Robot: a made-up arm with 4 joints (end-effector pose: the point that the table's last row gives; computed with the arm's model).
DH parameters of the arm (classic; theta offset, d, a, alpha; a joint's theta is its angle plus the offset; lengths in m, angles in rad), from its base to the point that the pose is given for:
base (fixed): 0 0 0 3.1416
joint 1: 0 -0.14 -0.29 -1.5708
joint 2: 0 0.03 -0.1 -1.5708
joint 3: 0 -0.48 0.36 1.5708
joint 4: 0 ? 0.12 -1.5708
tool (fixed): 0 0.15 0 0
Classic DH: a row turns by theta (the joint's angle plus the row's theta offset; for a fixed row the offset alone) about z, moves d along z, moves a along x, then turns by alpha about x.
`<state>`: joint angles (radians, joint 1 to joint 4).
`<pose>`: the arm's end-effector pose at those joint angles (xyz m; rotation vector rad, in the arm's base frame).
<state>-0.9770 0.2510 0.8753 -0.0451</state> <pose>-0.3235 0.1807 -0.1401 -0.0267 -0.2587 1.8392</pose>
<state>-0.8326 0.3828 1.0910 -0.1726</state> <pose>-0.3680 0.2427 -0.1510 -0.2197 -0.3268 1.8736</pose>
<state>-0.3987 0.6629 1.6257 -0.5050</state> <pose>-0.3555 0.3978 -0.2849 -0.9029 -0.3132 1.7258</pose>
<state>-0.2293 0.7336 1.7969 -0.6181</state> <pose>-0.3045 0.4340 -0.3522 -1.1422 -0.2173 1.6051</pose>
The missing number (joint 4, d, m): -0.04
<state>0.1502 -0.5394 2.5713 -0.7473</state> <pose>-0.9770 0.3838 0.0528 -0.2304 0.4674 2.4865</pose>
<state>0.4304 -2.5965 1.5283 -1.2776</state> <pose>-0.2199 0.6616 0.6723 -1.6162 -1.6449 -1.7070</pose>
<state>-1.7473 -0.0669 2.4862 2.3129</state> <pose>0.0616 -0.5784 -0.3346 -2.2227 -1.3775 -0.9403</pose>
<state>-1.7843 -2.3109 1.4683 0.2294</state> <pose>-0.3092 -0.5303 0.4166 -0.2897 2.6906 1.2455</pose>
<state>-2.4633 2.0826 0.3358 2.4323</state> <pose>-0.1461 0.0352 0.4348 -1.8758 0.5824 1.3763</pose>
